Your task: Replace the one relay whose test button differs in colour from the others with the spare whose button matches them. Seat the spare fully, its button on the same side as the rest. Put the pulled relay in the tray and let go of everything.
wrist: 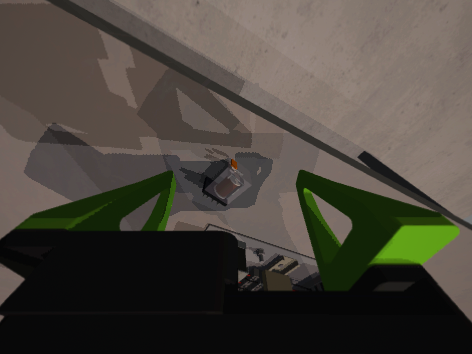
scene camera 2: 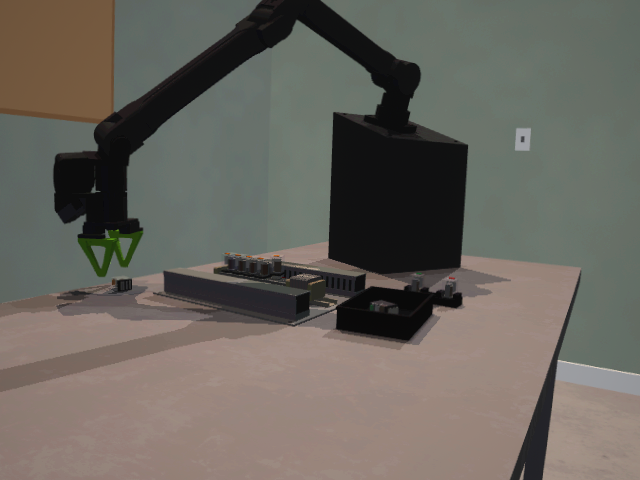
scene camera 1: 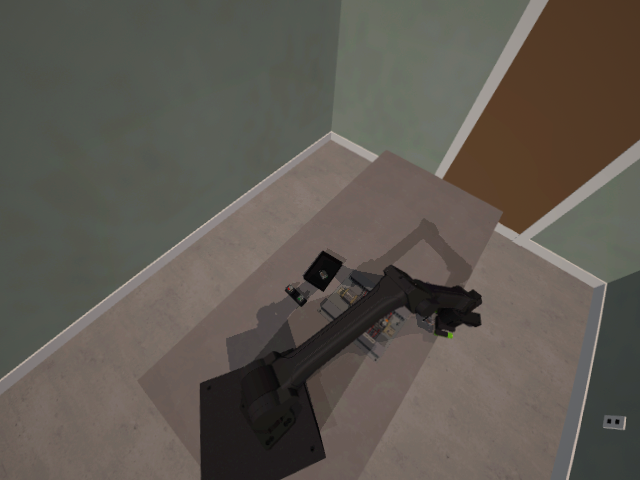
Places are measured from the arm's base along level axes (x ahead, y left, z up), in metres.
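Pixels of known places: gripper, fingertip midpoint: (wrist: 235,177) (scene camera 2: 113,271) (scene camera 1: 435,323); arm's base at its link origin: (scene camera 2: 389,126) (scene camera 1: 267,414).
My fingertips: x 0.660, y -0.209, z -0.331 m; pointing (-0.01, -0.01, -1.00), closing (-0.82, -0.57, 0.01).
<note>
Ahead of a thing's pixels: the offset from my fingertips to its middle.
My gripper (scene camera 2: 113,270) (wrist: 235,177) is open and empty, pointing down above a loose relay {dx -0.004, dy +0.023, dz -0.020 m} (scene camera 2: 122,284) (wrist: 227,185). This relay lies on its side on the table, clear case and orange button {dx +0.001, dy +0.001, dz -0.020 m} (wrist: 234,164) showing. Several upright relays {dx -0.173, dy +0.205, dz +0.017 m} (scene camera 2: 250,264) with orange buttons stand in a row on the panel; the arm hides most of them in scene camera 1. A relay {dx -0.193, dy +0.488, dz -0.018 m} (scene camera 1: 323,274) (scene camera 2: 382,306) with a greenish part lies in the black tray {dx -0.182, dy +0.501, dz -0.013 m} (scene camera 1: 313,267) (scene camera 2: 369,322). A green-button relay {dx -0.351, dy +0.464, dz -0.004 m} (scene camera 1: 300,298) (scene camera 2: 417,282) and a red-button relay {dx -0.356, dy +0.529, dz -0.004 m} (scene camera 1: 289,289) (scene camera 2: 451,288) stand in black holders beside the tray.
The table edge (wrist: 225,95) runs close beyond the loose relay. Long grey ducts {dx -0.079, dy +0.249, dz -0.008 m} (scene camera 2: 232,293) {dx -0.273, dy +0.230, dz -0.008 m} (scene camera 2: 330,279) flank the relay row on the panel. A beige block {dx -0.185, dy +0.329, dz -0.002 m} (scene camera 2: 307,285) sits between the row and the tray. The arm's black pedestal (scene camera 1: 258,439) (scene camera 2: 395,206) stands on the table.
</note>
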